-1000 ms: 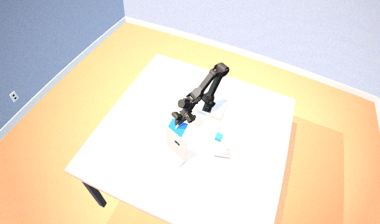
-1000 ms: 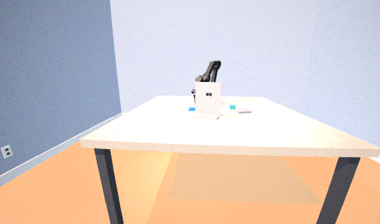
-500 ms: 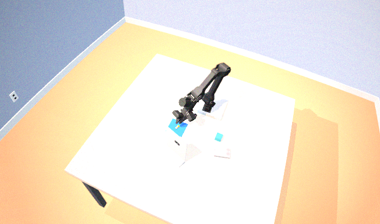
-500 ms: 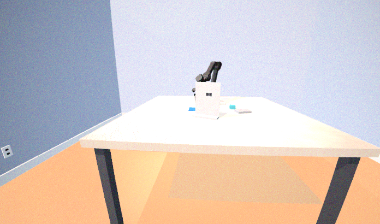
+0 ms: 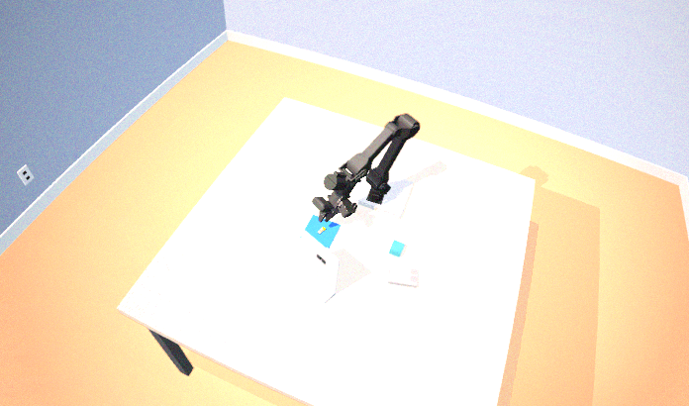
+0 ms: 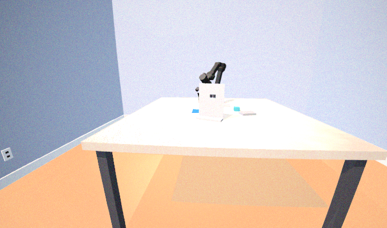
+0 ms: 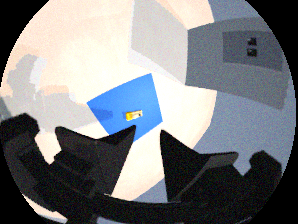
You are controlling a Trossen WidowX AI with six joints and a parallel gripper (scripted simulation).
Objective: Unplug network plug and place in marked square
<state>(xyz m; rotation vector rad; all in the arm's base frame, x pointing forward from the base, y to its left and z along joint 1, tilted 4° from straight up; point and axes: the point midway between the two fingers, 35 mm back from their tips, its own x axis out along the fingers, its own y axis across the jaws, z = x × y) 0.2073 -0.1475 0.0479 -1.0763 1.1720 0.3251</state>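
Right now the network plug is 1 cm ahead of my gripper tip and 5 cm below it. The rest, counted from my gripper tip: cyan cube 30 cm to the left, 4 cm below; then white upright panel 22 cm ahead, 6 cm to the left, 4 cm above; then blue marked square 6 cm below.
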